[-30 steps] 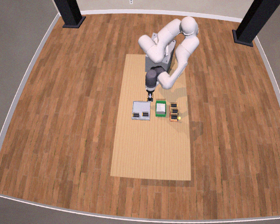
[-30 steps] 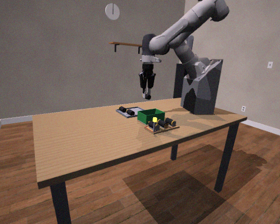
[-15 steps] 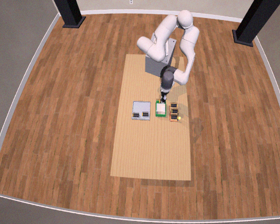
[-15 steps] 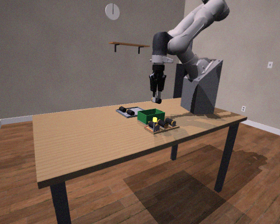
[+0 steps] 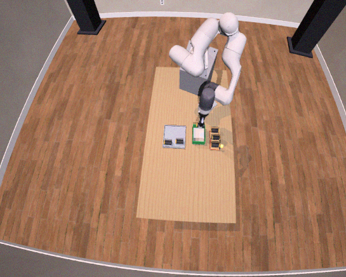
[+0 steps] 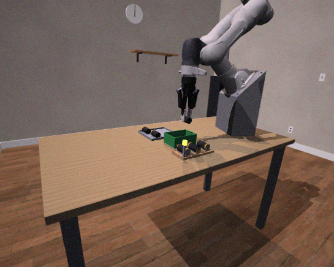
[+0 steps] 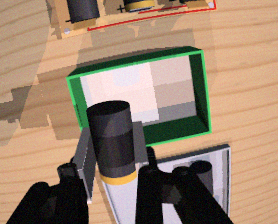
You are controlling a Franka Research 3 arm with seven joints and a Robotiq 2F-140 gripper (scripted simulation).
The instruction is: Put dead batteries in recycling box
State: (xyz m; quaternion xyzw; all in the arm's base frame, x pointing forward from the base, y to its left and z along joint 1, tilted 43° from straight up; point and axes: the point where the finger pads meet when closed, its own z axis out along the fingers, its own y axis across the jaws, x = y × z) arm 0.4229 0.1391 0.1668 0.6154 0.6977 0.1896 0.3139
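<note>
The green recycling box lies 140 mm below my hand and 30 mm ahead of it. Also, from my hand: grey tray: 190 mm to the right, 160 mm below, 80 mm ahead.
</note>
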